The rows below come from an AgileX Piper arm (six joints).
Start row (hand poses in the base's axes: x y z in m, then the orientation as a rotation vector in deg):
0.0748 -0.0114 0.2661 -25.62 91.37 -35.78
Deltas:
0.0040 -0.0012 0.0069 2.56 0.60 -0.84
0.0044 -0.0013 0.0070 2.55 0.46 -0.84
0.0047 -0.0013 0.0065 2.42 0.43 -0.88
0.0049 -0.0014 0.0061 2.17 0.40 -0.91
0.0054 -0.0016 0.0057 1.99 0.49 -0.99
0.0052 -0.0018 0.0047 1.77 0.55 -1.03
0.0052 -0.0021 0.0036 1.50 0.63 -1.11
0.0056 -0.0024 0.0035 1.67 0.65 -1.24
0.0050 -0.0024 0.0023 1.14 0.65 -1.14
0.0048 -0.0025 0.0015 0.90 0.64 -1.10
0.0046 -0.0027 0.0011 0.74 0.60 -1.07
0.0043 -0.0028 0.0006 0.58 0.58 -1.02
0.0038 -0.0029 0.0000 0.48 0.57 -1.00
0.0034 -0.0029 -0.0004 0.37 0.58 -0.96
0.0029 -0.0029 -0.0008 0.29 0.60 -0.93
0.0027 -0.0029 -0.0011 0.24 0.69 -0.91
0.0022 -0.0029 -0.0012 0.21 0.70 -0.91
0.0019 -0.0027 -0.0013 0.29 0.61 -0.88
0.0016 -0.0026 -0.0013 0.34 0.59 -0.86
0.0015 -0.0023 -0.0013 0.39 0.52 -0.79
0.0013 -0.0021 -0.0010 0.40 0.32 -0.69
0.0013 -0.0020 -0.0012 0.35 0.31 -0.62
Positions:
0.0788 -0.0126 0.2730 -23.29 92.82 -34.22
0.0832 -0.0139 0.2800 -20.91 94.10 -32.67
0.0879 -0.0152 0.2865 -18.57 95.29 -31.25
0.0928 -0.0166 0.2926 -16.37 96.37 -30.05
0.0982 -0.0182 0.2983 -14.25 97.49 -29.05
0.1034 -0.0200 0.3030 -12.26 98.60 -28.25
0.1086 -0.0221 0.3066 -10.41 99.73 -27.74
0.1142 -0.0245 0.3101 -8.32 100.92 -27.16
0.1192 -0.0269 0.3124 -6.68 101.96 -26.97
0.1240 -0.0294 0.3139 -5.23 102.92 -26.96
0.1286 -0.0321 0.3150 -3.91 103.80 -27.07
0.1329 -0.0349 0.3156 -2.73 104.61 -27.29
0.1367 -0.0378 0.3156 -1.63 105.38 -27.58
0.1401 -0.0407 0.3152 -0.64 106.12 -27.95
0.1430 -0.0436 0.3144 0.27 106.86 -28.37
0.1457 -0.0465 0.3133 1.11 107.67 -28.83
0.1479 -0.0494 0.3121 1.93 108.47 -29.32
0.1498 -0.0521 0.3108 2.80 109.20 -29.71
0.1514 -0.0547 0.3095 3.70 109.92 -30.03
0.1529 -0.0570 0.3082 4.58 110.58 -30.25
0.1542 -0.0591 0.3072 5.43 111.04 -30.37
0.1555 -0.0611 0.3060 6.18 111.47 -30.49

